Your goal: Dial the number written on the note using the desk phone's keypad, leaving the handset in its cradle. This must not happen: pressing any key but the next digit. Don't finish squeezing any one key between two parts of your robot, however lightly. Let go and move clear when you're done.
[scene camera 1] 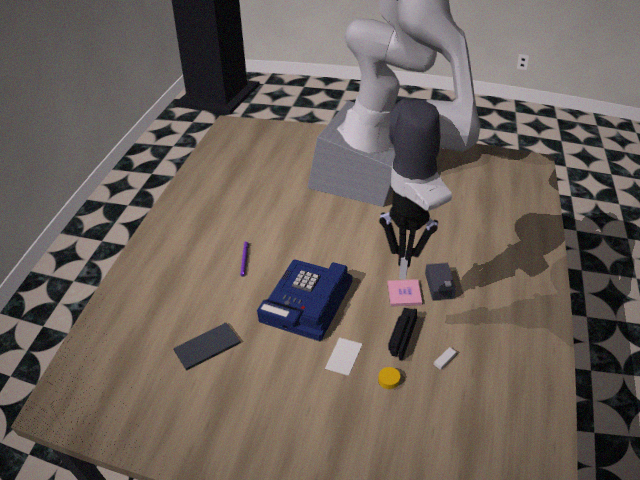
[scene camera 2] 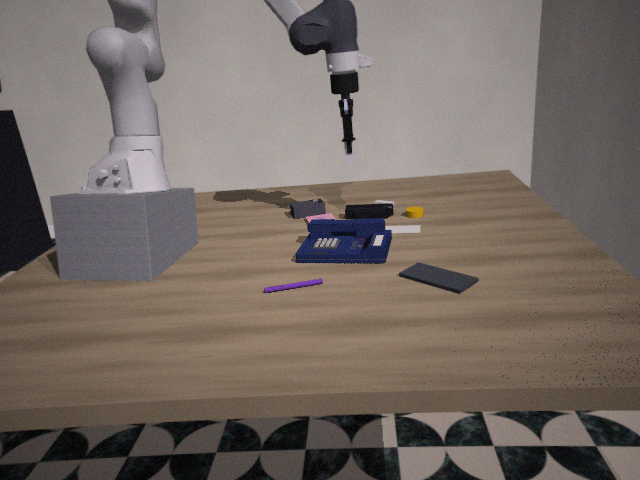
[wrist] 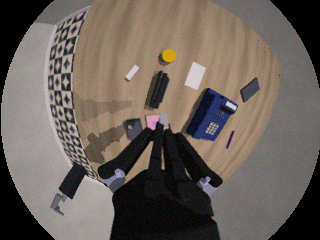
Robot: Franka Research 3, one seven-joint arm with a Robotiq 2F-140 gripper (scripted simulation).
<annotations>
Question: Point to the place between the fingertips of the gripper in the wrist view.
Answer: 162, 118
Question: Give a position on a black stapler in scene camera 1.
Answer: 402, 327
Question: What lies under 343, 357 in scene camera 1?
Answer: A white card.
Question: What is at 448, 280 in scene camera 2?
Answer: A grey slab.
</annotations>
